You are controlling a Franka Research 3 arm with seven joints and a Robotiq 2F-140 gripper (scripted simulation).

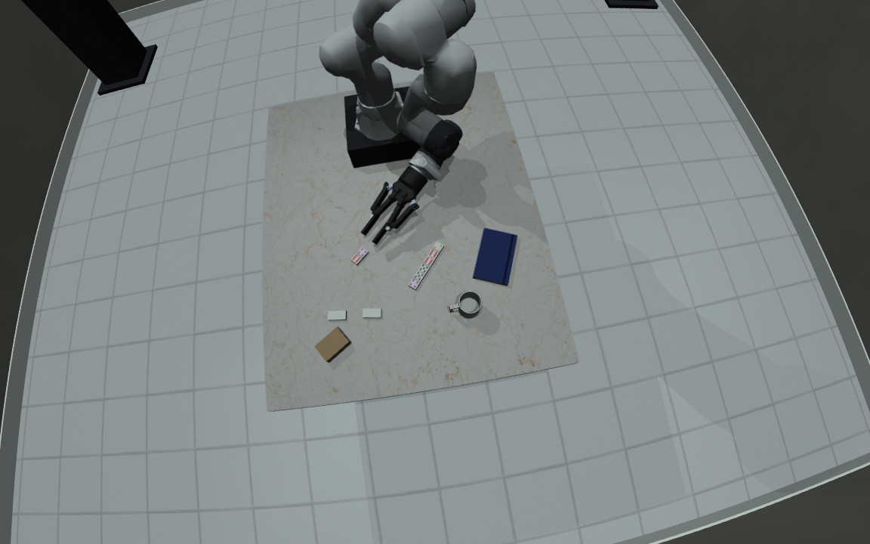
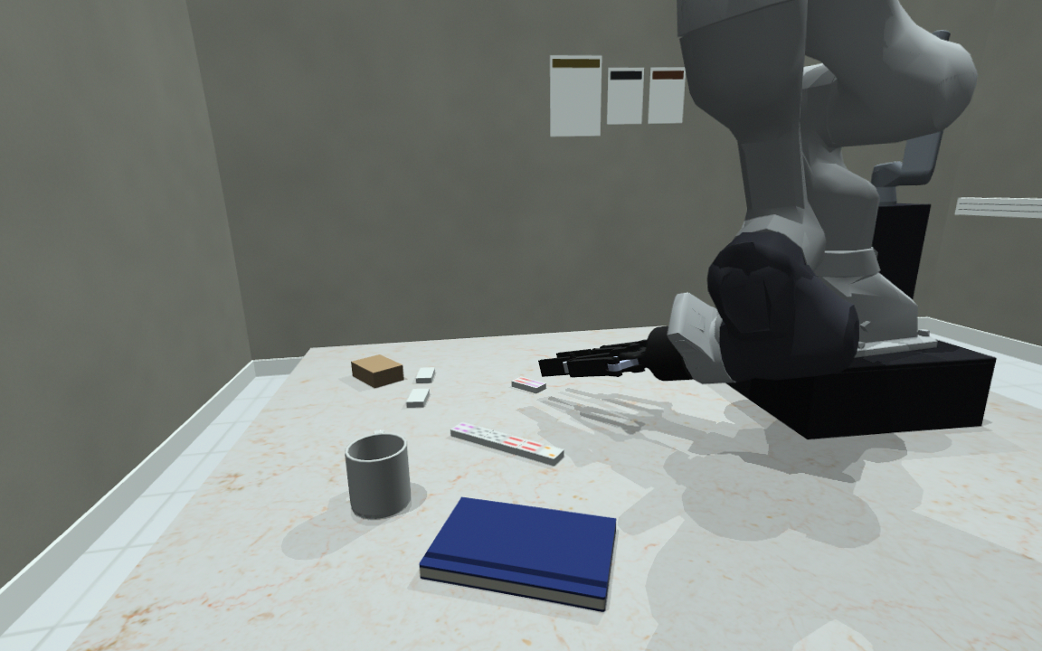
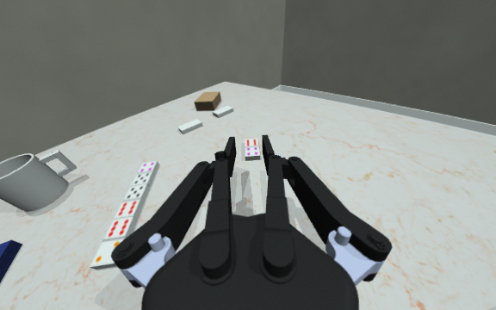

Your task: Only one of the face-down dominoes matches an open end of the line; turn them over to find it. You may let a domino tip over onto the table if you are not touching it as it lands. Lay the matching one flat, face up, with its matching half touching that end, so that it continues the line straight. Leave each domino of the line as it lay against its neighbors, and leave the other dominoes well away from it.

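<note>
Right now the white domino is 50 mm ahead of my hand, 60 mm to the right of it and 60 mm below it. Also, from my hand: grey mug 260 mm ahead, 250 mm to the left, 30 mm below; then blue book 110 mm ahead, 360 mm to the left, 60 mm below; then brown block 320 mm ahead, 150 mm to the right, 50 mm below.
</note>
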